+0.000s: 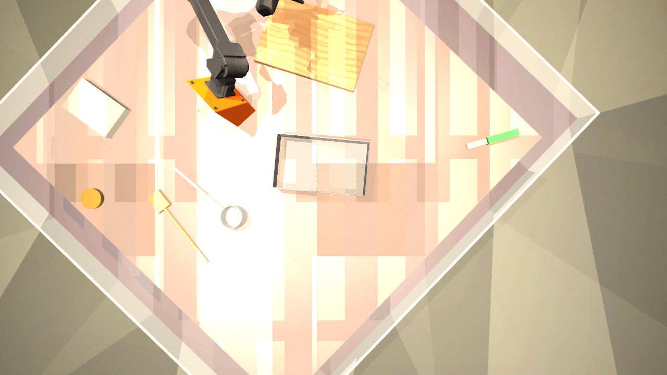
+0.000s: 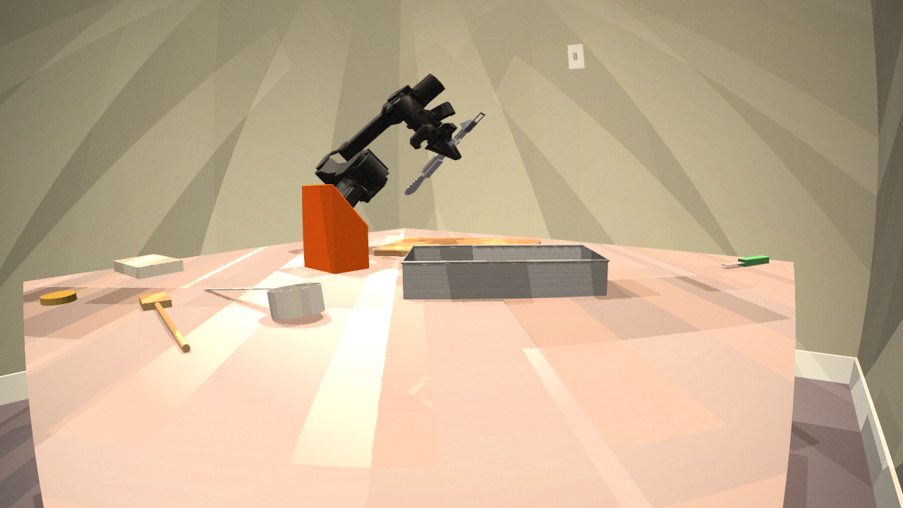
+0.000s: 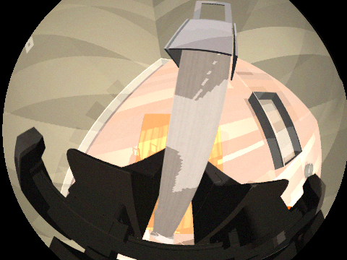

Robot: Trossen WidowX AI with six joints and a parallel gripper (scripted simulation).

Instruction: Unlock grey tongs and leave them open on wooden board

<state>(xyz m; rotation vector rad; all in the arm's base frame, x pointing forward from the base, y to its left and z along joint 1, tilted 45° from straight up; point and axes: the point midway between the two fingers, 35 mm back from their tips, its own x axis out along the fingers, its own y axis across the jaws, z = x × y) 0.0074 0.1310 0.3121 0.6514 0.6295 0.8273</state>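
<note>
My gripper tip is now 10 mm to the right of the wooden board and 210 mm above it. The rest, counted from my gripper tip: grey roasting tin (340 mm ahead, 240 mm to the right, 190 mm below); pale block (300 mm behind, 710 mm to the right, 210 mm below); green-handled tool (640 mm ahead, 270 mm to the left, 210 mm below).
</note>
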